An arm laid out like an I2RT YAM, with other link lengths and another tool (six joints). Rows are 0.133 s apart.
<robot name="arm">
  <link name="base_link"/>
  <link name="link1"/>
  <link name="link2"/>
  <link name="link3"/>
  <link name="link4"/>
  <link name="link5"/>
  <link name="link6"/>
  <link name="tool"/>
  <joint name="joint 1" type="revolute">
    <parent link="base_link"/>
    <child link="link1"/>
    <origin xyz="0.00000 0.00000 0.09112"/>
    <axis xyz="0 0 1"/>
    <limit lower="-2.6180" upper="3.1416"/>
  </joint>
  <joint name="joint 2" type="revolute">
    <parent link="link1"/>
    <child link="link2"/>
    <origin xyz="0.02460 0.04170 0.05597" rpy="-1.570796 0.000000 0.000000"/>
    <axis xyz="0 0 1"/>
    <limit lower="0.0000" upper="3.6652"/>
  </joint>
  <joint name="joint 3" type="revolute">
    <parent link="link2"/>
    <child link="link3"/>
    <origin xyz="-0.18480 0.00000 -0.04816" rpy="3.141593 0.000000 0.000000"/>
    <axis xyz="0 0 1"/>
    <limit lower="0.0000" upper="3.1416"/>
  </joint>
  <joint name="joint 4" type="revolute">
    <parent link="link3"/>
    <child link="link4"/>
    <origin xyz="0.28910 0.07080 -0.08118"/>
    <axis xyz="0 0 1"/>
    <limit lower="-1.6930" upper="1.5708"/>
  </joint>
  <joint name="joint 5" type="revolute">
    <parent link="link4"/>
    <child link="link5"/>
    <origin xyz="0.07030 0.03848 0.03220" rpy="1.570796 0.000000 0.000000"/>
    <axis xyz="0 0 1"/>
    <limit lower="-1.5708" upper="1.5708"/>
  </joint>
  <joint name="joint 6" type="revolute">
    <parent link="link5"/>
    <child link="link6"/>
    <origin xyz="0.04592 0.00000 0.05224" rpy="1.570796 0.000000 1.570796"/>
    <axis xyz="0 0 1"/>
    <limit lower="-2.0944" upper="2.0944"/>
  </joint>
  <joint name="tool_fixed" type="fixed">
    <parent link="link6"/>
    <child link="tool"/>
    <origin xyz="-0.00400 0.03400 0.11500" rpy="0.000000 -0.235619 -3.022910"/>
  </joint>
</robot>
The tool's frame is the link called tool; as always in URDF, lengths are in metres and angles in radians.
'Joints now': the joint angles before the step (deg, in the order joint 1, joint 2, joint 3, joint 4, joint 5, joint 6). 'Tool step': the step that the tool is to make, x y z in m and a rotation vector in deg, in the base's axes. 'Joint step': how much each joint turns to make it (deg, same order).
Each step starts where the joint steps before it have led.
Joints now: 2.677 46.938 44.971 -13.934 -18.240 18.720
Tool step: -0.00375 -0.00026 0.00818 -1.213 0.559 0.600
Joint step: 0.001 0.372 2.601 -3.278 -0.240 -1.377
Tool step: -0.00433 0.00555 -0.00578 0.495 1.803 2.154
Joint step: 0.021 0.611 0.263 -1.466 -2.207 -0.109
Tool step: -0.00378 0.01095 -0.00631 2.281 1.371 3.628
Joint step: 0.022 0.832 -0.656 0.658 -4.175 1.115
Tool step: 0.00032 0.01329 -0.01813 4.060 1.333 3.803
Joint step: 0.022 1.529 -3.454 5.201 -4.940 2.950
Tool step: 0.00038 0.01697 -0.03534 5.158 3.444 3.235
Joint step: 0.874 3.761 -5.004 8.240 -4.021 4.984
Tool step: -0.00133 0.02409 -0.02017 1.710 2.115 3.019
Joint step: 3.323 5.156 -0.352 4.831 -0.371 2.274
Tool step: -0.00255 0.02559 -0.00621 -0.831 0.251 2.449
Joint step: 4.350 4.024 2.101 1.507 2.054 -0.066
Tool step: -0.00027 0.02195 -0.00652 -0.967 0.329 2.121
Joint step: 3.518 4.719 2.861 1.137 1.617 -0.351
